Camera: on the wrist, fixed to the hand. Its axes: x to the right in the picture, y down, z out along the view.
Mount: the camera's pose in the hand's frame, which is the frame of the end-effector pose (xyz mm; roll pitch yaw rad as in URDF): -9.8 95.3 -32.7 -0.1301 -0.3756 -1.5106
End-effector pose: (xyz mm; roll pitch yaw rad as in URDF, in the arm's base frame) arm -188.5 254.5 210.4 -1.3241 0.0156 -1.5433
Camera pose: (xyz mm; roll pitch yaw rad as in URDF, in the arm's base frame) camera -197.2 265.6 110.2 -2.7465 -1.4229 -0.4782
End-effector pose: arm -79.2 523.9 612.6 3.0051 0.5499 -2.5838
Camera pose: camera -139.8 592.1 656.4 -2.6587 0.4632 -0.7781
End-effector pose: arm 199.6 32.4 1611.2 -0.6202 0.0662 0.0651
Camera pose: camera 180.6 89.8 1530.0 -0.3134 -0.9839 -1.3033
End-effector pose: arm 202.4 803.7 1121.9 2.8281 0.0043 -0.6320
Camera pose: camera 147.1 744.3 1182.4 2.9930 0.6887 0.8698
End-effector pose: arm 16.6 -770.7 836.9 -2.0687 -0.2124 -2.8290
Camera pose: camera -10.8 -701.5 768.3 2.8038 -0.6920 -1.1537
